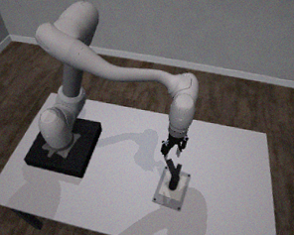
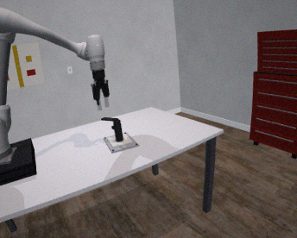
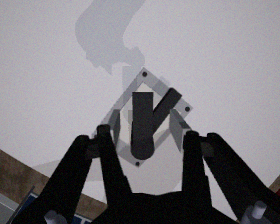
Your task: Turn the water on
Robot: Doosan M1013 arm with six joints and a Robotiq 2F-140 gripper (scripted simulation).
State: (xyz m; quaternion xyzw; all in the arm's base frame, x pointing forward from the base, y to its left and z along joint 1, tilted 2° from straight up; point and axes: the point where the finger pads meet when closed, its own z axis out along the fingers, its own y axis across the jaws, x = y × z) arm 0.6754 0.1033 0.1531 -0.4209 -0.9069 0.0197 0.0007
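The lever is 100 mm below my hand, 30 mm to the right of it and 20 mm ahead of it. The rest, counted from my hand: tap 150 mm below, 50 mm to the right, 40 mm ahead.
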